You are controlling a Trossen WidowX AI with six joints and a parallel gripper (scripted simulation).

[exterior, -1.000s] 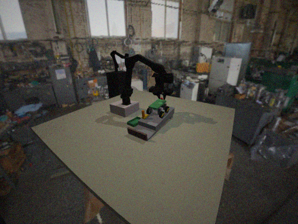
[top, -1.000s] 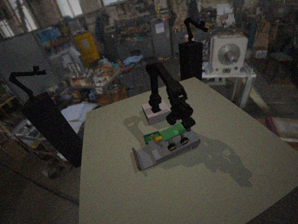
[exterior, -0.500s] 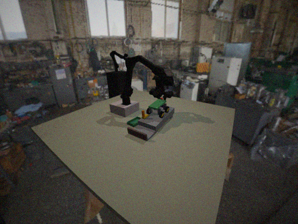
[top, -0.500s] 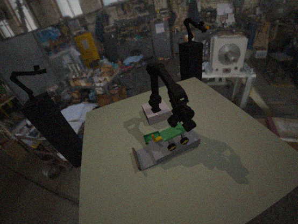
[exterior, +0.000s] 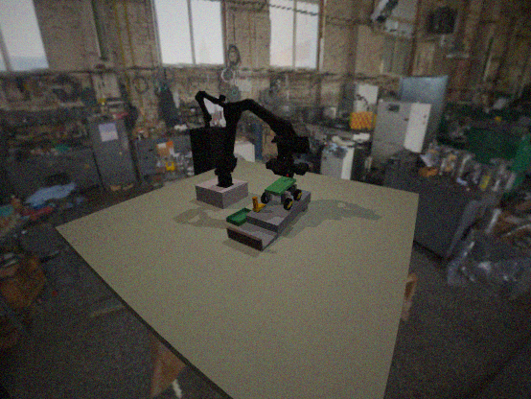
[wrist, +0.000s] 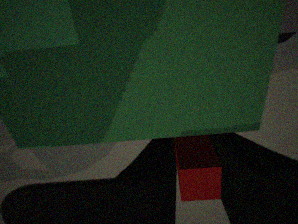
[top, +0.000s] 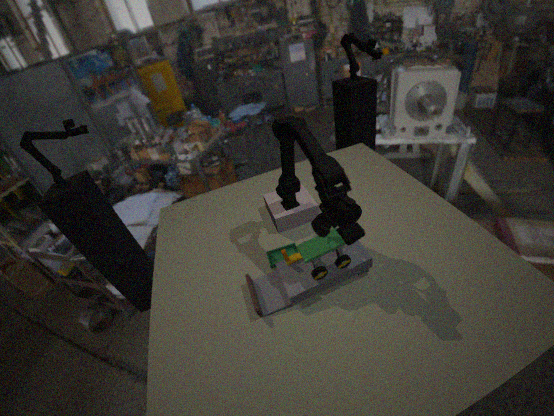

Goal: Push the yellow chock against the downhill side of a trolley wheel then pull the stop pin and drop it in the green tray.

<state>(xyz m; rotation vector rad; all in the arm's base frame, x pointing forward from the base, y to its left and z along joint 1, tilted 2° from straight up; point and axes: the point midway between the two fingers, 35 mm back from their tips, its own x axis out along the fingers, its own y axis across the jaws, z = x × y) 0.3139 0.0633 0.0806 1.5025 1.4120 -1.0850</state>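
Right now the green tray is 13 cm behind my gripper tip, 20 cm to the right of it and 14 cm below it. Also, from my gripper tip: red-headed stop pin right at my gripper tip; grey ramp 1 cm ahead, 10 cm to the right, 8 cm below; trolley 1 cm ahead, 10 cm to the right, 2 cm below.
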